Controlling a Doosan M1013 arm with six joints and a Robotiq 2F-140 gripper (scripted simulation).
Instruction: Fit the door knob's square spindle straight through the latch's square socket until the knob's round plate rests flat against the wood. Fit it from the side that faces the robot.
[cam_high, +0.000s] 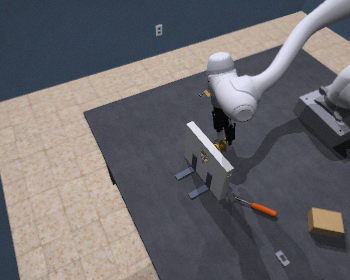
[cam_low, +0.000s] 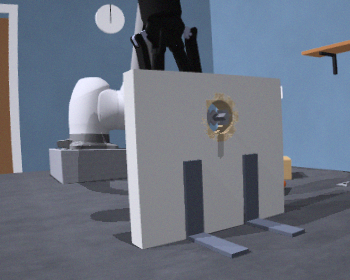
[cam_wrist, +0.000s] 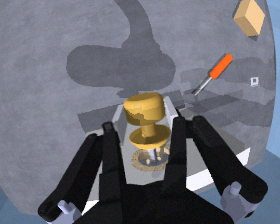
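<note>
Right now my hand is 10 cm short of the white wooden panel, 1 cm to the right of it and 6 cm above it. Also, from my hand: brass piece 26 cm behind, 48 cm to the right, 21 cm below; orange-handled screwdriver 1 cm behind, 26 cm to the left, 20 cm below; cardboard box 21 cm behind, 48 cm to the left, 18 cm below.
</note>
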